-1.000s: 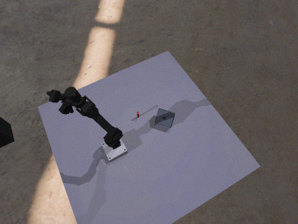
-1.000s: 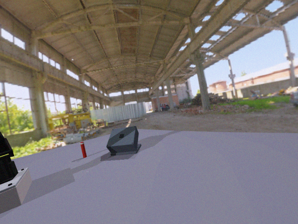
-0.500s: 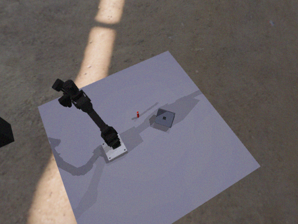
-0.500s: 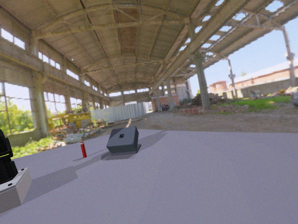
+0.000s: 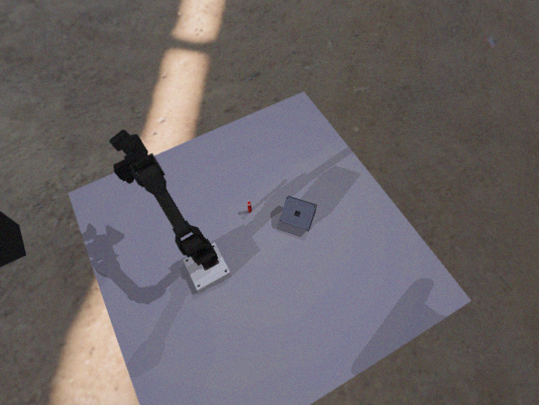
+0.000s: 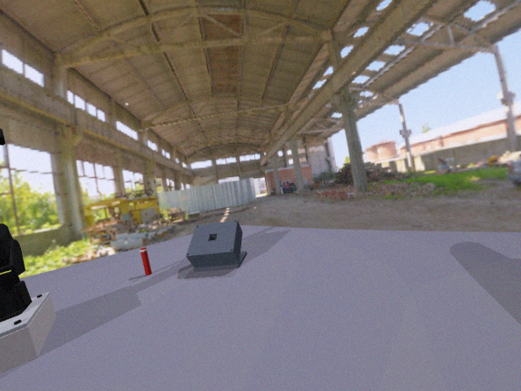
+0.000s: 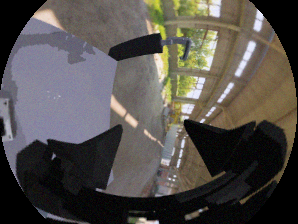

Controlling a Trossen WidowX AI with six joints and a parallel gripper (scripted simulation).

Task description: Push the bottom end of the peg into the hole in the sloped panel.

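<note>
The red peg lies 350 mm ahead of my gripper tip, 190 mm to the right of it and 410 mm below it. Also, from my gripper tip: grey sloped panel 520 mm ahead, 330 mm to the right, 410 mm below.
</note>
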